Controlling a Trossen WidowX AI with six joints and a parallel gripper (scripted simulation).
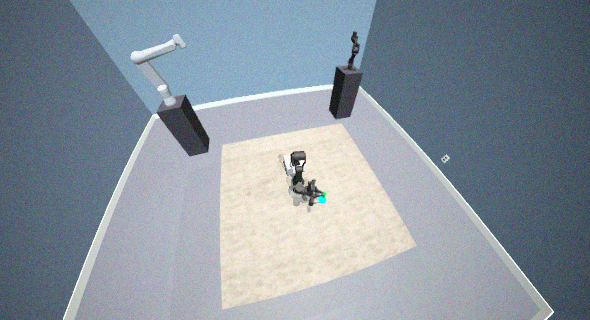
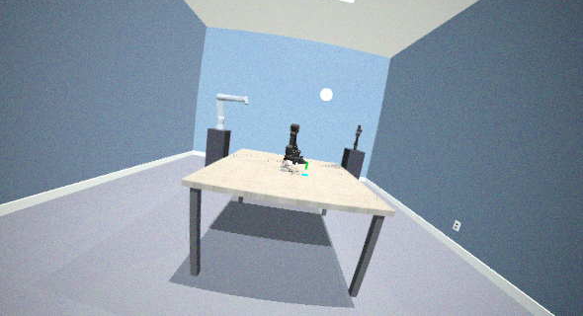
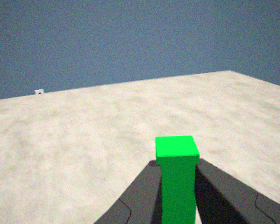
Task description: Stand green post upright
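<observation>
Now: the cyan patch 11 cm below my gripper tip. Round my gripper tip: green post 2 cm below.
</observation>
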